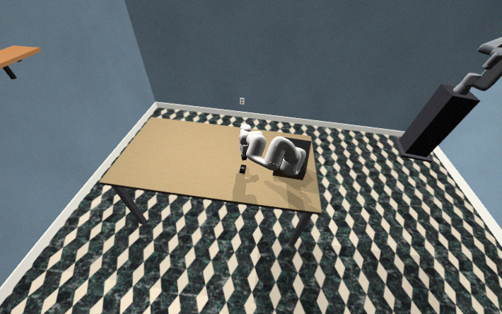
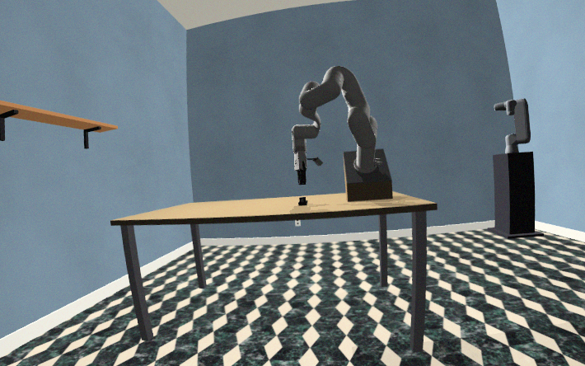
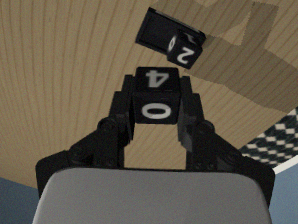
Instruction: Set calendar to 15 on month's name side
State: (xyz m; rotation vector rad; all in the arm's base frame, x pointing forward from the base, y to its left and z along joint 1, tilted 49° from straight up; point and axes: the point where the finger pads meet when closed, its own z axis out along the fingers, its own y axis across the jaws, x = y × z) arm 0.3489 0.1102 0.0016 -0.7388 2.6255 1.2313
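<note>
My hand is 10 mm above the black digit cube. Round my hand: black cube (30 mm to the left, 110 mm below).
</note>
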